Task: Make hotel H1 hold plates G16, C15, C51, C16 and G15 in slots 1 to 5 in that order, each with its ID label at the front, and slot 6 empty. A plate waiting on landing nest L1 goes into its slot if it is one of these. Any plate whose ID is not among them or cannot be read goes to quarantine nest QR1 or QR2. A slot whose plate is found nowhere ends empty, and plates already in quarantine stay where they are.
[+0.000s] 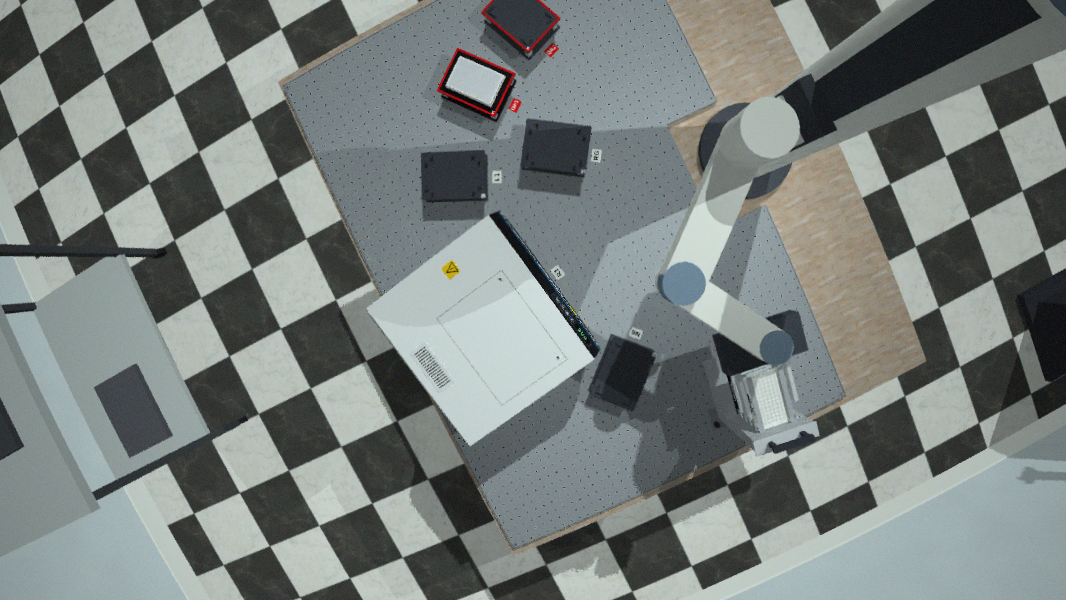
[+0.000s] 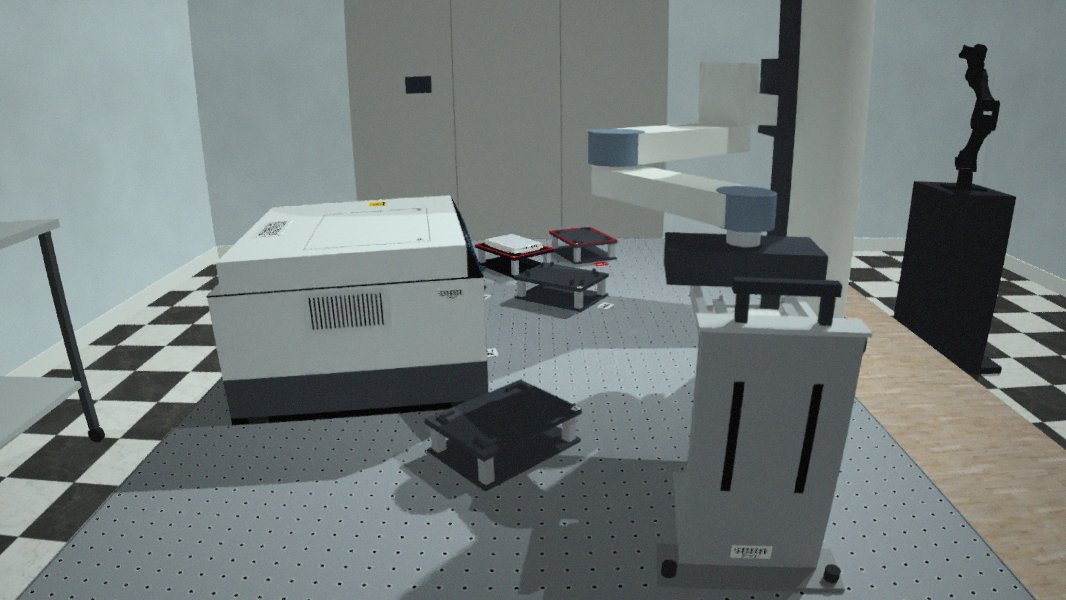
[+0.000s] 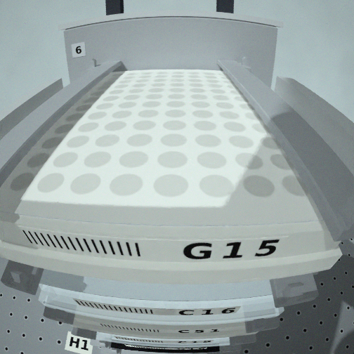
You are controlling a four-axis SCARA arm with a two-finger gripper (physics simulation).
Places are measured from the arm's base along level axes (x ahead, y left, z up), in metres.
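Pixels of known places: gripper, between the fingertips: [image 1: 771, 407].
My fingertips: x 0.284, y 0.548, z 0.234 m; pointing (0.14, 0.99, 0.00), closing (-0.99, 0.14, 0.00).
For each thing: its top centre in the pictures, then the offset to it from my fingertips.
- Landing nest L1, centre of its top: [image 1: 452, 174] dx +0.431, dy -0.814, dz -0.161 m
- white plate, centre of its top: [image 2: 513, 241] [image 1: 474, 79] dx +0.277, dy -1.000, dz -0.157 m
- red-rimmed nest, centre of its top: [image 2: 582, 233] [image 1: 520, 14] dx +0.100, dy -1.105, dz -0.167 m
- large white instrument, centre of its top: [image 2: 352, 222] [image 1: 478, 333] dx +0.510, dy -0.438, dz +0.022 m
My gripper [image 1: 766, 398] [image 2: 760, 311] [image 3: 166, 89] is shut on plate G15 [image 3: 172, 177], whose ID label faces the front. The plate is inside hotel H1 [image 1: 762, 444] [image 2: 772, 424] [image 3: 170, 46], beneath the slot 6 rails; whether it touches its supports cannot be told. Below it sit plates C16 [image 3: 167, 307], C51 [image 3: 169, 328] and C15 [image 3: 169, 341], labels at the front. The lowest slot is too hidden to read. Landing nest L1 [image 1: 453, 176] bears no plate. A white plate [image 1: 475, 81] [image 2: 513, 243] lies on one red-rimmed quarantine nest; its ID is unreadable.
The other red-rimmed nest [image 1: 520, 20] [image 2: 583, 237] stands behind it. A dark nest [image 1: 555, 146] [image 2: 563, 275] stands near L1. A large white instrument [image 1: 477, 335] [image 2: 350, 327] stands left of another dark nest [image 1: 623, 372] [image 2: 510, 417], which is between it and the hotel.
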